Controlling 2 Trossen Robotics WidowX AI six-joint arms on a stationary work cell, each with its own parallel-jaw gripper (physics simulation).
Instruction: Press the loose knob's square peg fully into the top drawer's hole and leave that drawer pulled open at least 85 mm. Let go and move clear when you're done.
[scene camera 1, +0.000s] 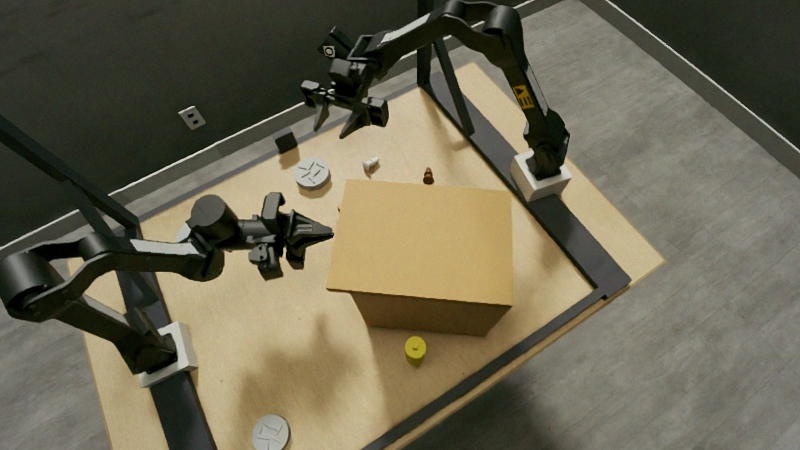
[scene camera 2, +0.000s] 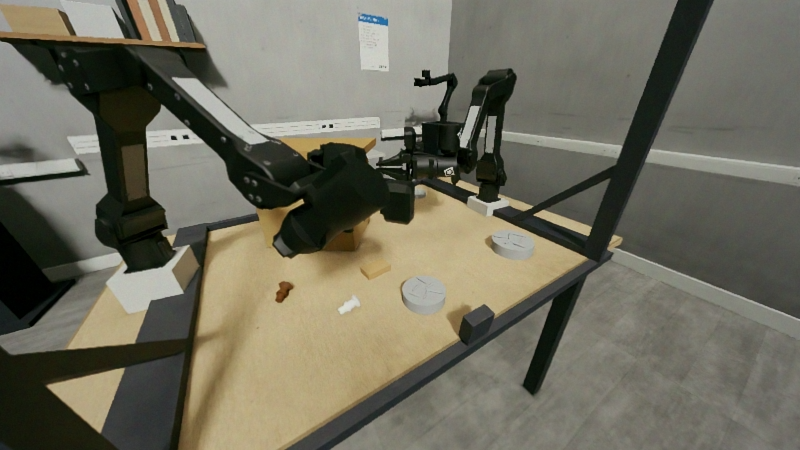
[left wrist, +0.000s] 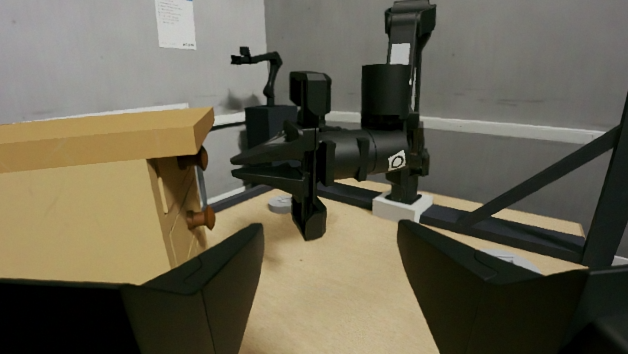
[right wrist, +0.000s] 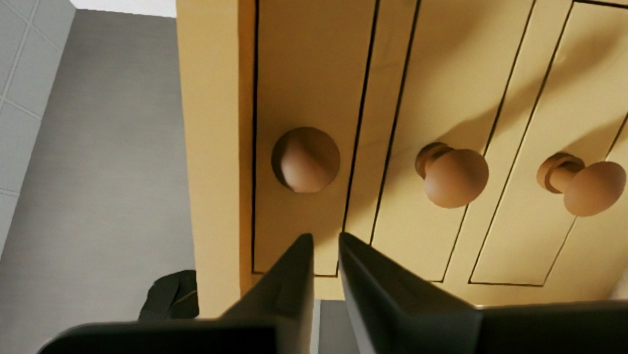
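Pixels of known places: left gripper, between the fingertips: (scene camera 1: 327, 134) (left wrist: 330, 232); right gripper, between the fingertips: (scene camera 1: 333, 233) (scene camera 2: 375, 166) (left wrist: 230, 167) (right wrist: 325, 244); left arm's base, origin of its link: (scene camera 1: 543, 166) (scene camera 2: 152, 261); right arm's base, origin of its link: (scene camera 1: 159, 353) (scene camera 2: 488, 198) (left wrist: 403, 197).
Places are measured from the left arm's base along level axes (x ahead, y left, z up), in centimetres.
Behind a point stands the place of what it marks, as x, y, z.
The tan cabinet (scene camera 1: 425, 240) @[36.3, 15.1, 18.7] (left wrist: 75, 215) @[36.5, 3.2, 13.0] stands on the table. In the right wrist view its top drawer (right wrist: 310, 75) @[47.8, 13.0, 14.0], beside the overhanging top board, looks flush with the front. A brown knob (right wrist: 306, 160) @[49.2, 8.9, 14.0] (left wrist: 202, 157) @[48.1, 7.6, 14.3] sits on that drawer; its peg and the hole are hidden. The lower drawers, also flush, carry a middle knob (right wrist: 456, 177) @[48.9, 8.7, 7.3] (left wrist: 202, 218) @[47.3, 8.3, 7.3] and a bottom knob (right wrist: 595, 188) @[48.8, 8.6, 0.6]. My right gripper (scene camera 1: 332, 233) @[50.3, 5.7, 13.1] (left wrist: 230, 167) @[50.3, 5.7, 13.1] (right wrist: 325, 244) @[50.3, 5.7, 13.1] is nearly closed and empty, in front of the top knob and apart from it. My left gripper (scene camera 1: 330, 133) @[45.4, -14.2, 15.6] is open and empty, high above the table.
A white piece (scene camera 1: 370, 163) @[36.8, -19.4, -6.0] (scene camera 2: 349, 305) @[36.6, -20.5, -6.2], a brown piece (scene camera 1: 428, 175) @[24.4, -10.7, -5.9] (scene camera 2: 283, 291) @[24.5, -12.0, -5.9] and a tan block (scene camera 2: 375, 268) @[44.4, -10.9, -6.3] lie near the cabinet. Grey discs (scene camera 1: 312, 172) (scene camera 2: 512, 244), a black block (scene camera 1: 285, 141) @[55.6, -32.9, -4.3] (scene camera 2: 476, 324) @[54.3, -35.6, -2.5] and a yellow cylinder (scene camera 1: 415, 349) @[43.2, 28.9, 5.9] stand around it.
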